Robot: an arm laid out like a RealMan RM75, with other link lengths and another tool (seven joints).
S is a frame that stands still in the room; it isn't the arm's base.
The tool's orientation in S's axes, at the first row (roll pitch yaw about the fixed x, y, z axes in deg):
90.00 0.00 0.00
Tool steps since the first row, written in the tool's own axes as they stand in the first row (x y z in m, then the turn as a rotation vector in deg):
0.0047 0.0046 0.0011 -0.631 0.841 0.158
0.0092 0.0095 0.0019 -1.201 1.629 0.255
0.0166 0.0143 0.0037 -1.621 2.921 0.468
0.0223 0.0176 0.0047 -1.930 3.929 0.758
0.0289 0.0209 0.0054 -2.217 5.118 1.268
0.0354 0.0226 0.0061 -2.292 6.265 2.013
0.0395 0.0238 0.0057 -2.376 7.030 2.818
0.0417 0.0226 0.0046 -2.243 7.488 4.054
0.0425 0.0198 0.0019 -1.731 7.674 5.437
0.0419 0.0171 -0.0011 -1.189 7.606 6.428
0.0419 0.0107 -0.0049 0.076 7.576 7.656
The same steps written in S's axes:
0.0047 -0.0011 0.0046 -0.631 -0.158 0.841
0.0092 -0.0019 0.0095 -1.201 -0.255 1.629
0.0166 -0.0037 0.0143 -1.621 -0.468 2.921
0.0223 -0.0047 0.0176 -1.930 -0.758 3.929
0.0289 -0.0054 0.0209 -2.217 -1.268 5.118
0.0354 -0.0061 0.0226 -2.292 -2.013 6.265
0.0395 -0.0057 0.0238 -2.376 -2.818 7.030
0.0417 -0.0046 0.0226 -2.243 -4.054 7.488
0.0425 -0.0019 0.0198 -1.731 -5.437 7.674
0.0419 0.0011 0.0171 -1.189 -6.428 7.606
0.0419 0.0049 0.0107 0.076 -7.656 7.576

